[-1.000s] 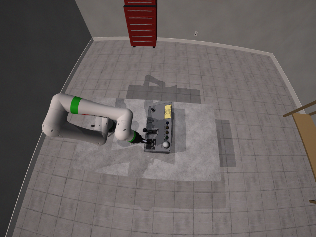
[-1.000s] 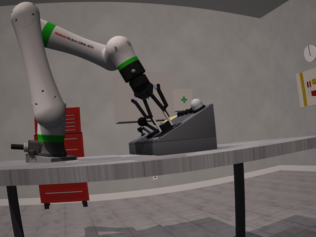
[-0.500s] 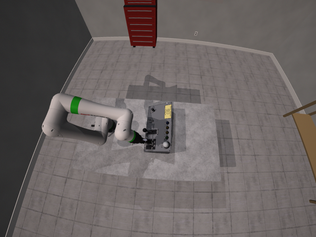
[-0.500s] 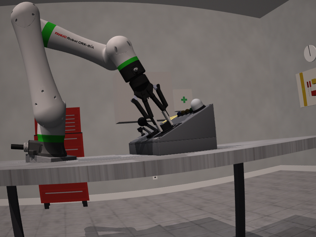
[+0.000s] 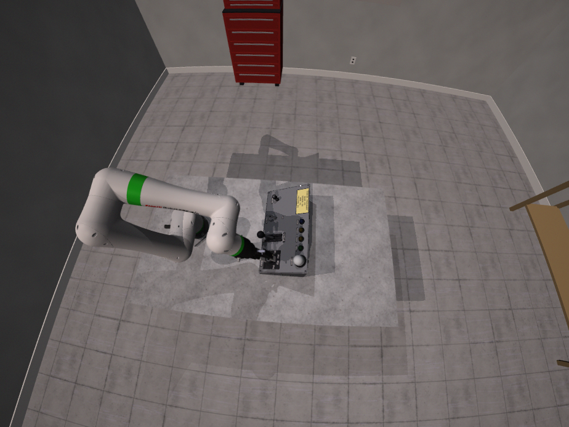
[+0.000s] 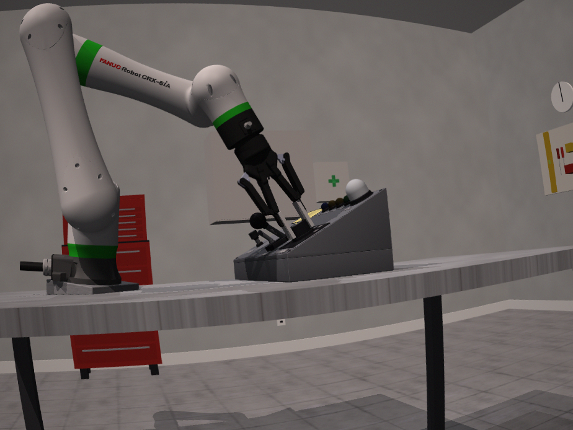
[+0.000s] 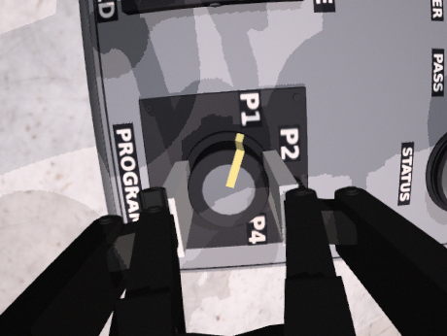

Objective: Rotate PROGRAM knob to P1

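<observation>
The cycle lever is 120 mm to the left of my hand, 10 mm below it and 10 mm behind it. Also, from my hand: grey sloped console 180 mm to the left, 60 mm ahead, 40 mm below; check toggle 240 mm to the left, 20 mm below, 20 mm ahead; mode knob 360 mm to the left, 30 mm ahead, 10 mm below.
</observation>
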